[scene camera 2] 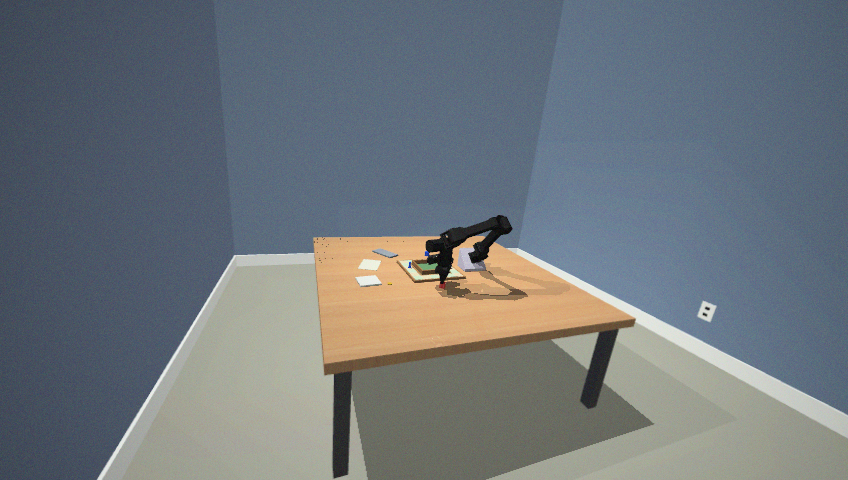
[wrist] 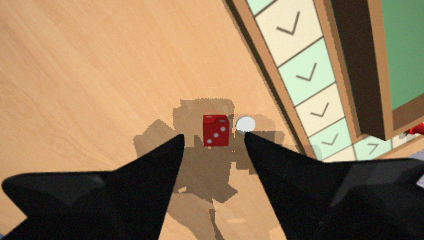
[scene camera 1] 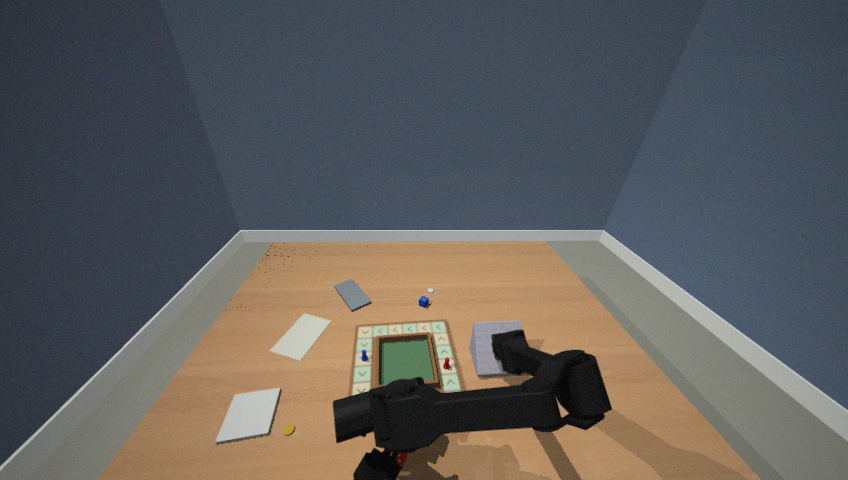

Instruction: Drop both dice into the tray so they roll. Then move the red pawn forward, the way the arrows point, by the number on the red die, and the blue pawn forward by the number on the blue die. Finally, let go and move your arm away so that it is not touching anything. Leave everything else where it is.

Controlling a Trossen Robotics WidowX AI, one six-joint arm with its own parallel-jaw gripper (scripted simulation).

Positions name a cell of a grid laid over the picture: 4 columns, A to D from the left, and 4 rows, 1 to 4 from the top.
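Gripper (wrist: C3) open, holding nothing. Green tray (scene camera 1: B3) visible.
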